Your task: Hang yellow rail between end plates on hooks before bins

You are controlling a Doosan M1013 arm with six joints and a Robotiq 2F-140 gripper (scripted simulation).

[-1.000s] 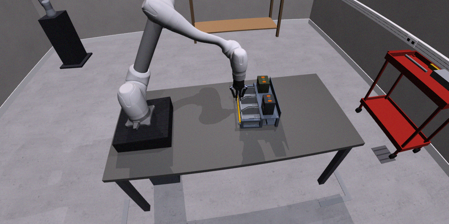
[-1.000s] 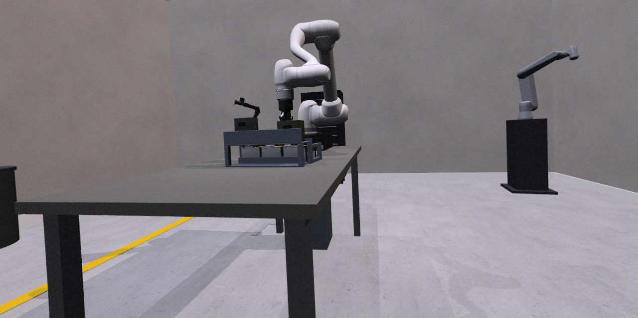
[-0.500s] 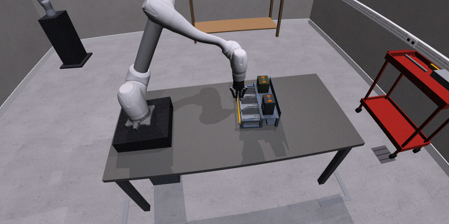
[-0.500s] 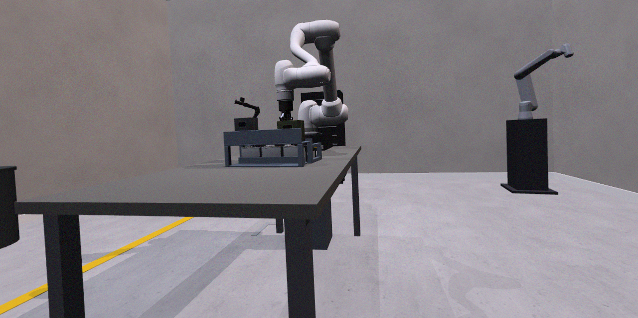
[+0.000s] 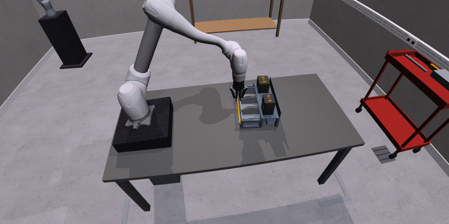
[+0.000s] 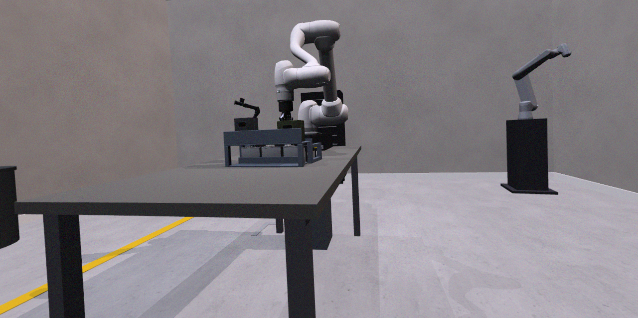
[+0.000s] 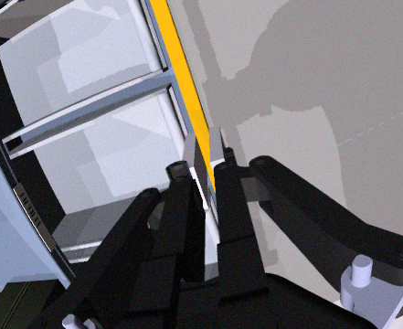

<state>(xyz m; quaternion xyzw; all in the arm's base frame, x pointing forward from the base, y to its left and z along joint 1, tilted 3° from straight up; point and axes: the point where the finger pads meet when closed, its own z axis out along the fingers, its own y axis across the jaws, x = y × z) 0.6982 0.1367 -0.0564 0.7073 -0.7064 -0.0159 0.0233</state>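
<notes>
The yellow rail is 30 mm below my hand. The rest, counted from my hand: rack front bar: 80 mm below, 10 mm ahead.
</notes>
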